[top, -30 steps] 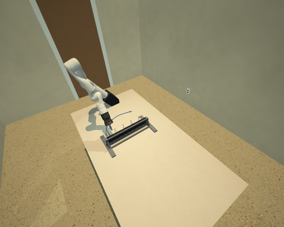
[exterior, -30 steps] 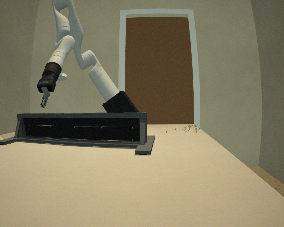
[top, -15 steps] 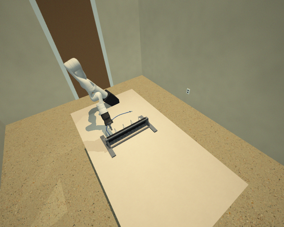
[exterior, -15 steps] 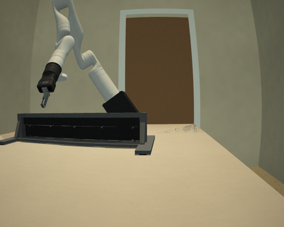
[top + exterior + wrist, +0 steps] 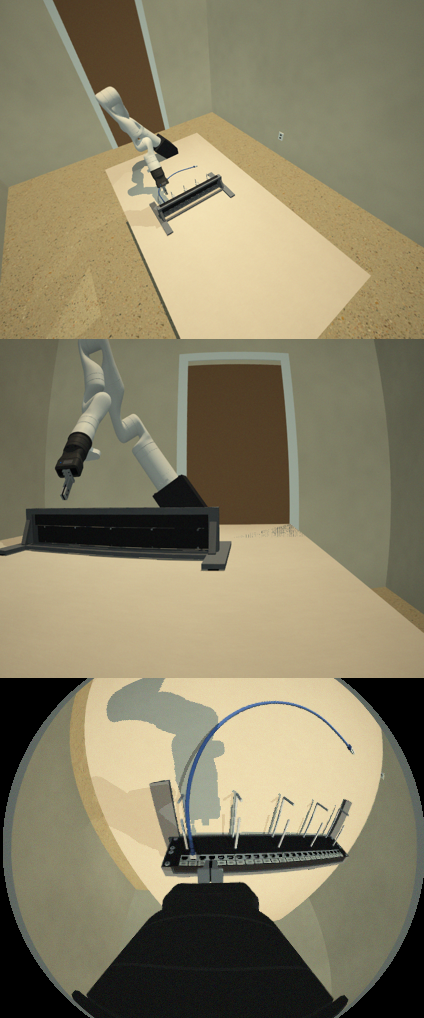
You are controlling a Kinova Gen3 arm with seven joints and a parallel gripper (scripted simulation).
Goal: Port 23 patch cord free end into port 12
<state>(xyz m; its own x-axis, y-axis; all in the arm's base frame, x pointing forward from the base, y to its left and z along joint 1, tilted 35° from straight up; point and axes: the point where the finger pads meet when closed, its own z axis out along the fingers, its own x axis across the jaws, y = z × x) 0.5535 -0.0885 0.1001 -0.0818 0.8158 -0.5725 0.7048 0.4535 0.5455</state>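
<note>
The plug lies 260 mm behind my hand, 340 mm to the left of it and 130 mm below it.
</note>
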